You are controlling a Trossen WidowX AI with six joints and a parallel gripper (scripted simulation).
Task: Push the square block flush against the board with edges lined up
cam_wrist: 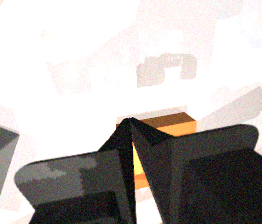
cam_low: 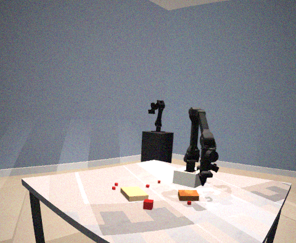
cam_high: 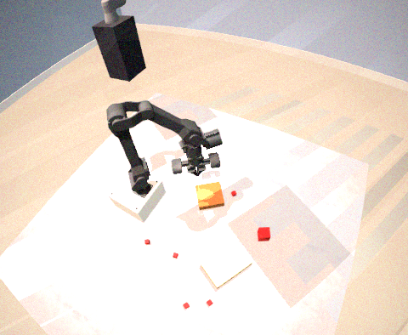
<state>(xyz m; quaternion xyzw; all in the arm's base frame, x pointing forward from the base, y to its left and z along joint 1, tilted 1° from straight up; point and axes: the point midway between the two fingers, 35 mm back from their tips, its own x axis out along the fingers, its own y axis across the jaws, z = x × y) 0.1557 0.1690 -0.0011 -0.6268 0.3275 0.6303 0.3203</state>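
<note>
Right now the orange square block is 80 mm ahead of my gripper tip, 40 mm to the right of it and 40 mm below it. The rest, counted from my gripper tip: pale cream board (270 mm to the right, 260 mm ahead, 40 mm below); red cube (340 mm ahead, 120 mm to the right, 40 mm below).
</note>
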